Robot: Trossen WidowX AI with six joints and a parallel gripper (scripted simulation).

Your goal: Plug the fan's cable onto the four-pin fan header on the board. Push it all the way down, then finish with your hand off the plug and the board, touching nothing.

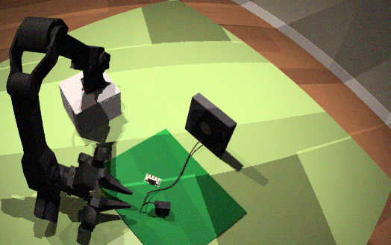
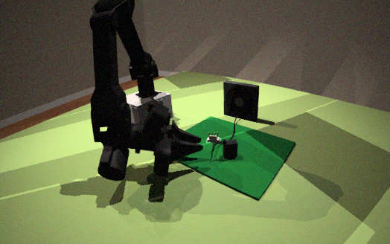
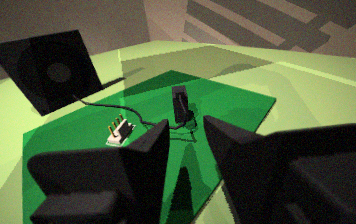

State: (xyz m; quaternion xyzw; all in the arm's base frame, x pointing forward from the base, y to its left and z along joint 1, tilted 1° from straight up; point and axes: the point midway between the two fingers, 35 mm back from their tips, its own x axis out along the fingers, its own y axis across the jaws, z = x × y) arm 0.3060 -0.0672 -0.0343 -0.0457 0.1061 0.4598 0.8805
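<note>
The dark fan plug is 60 mm to the left of my gripper tip, 40 mm ahead of it and 30 mm below it. Also, from my gripper tip: board 90 mm to the left, 60 mm below, 10 mm ahead; black square fan 250 mm to the left, 80 mm behind, 10 mm above.
</note>
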